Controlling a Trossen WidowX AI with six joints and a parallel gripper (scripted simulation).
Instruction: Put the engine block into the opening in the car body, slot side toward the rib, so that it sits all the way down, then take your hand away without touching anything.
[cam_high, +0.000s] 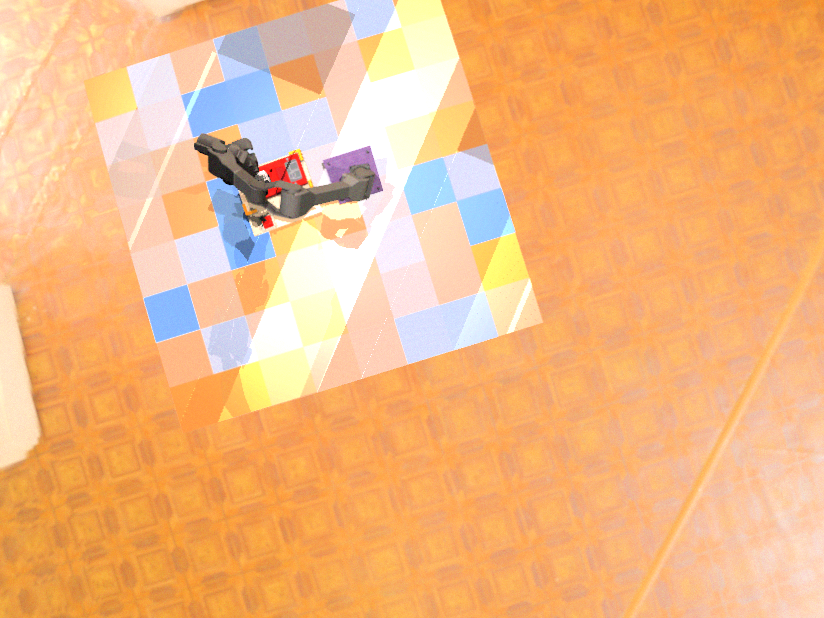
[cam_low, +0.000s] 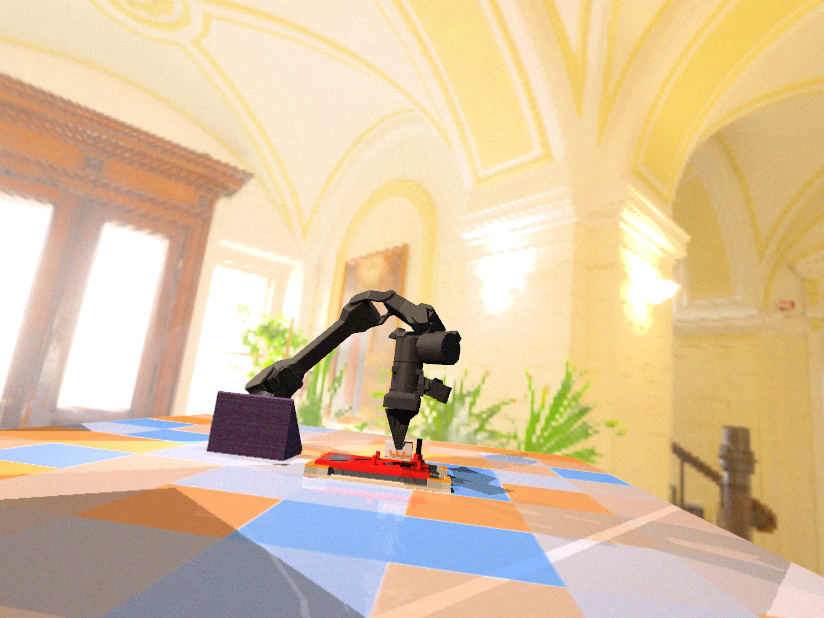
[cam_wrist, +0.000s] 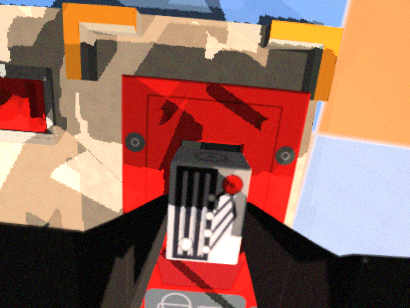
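Right now the beige base plate is 4 cm below my gripper tip, 3 cm to the left of it and 3 cm behind it. Round my gripper tip: grey engine block: 1 cm below.
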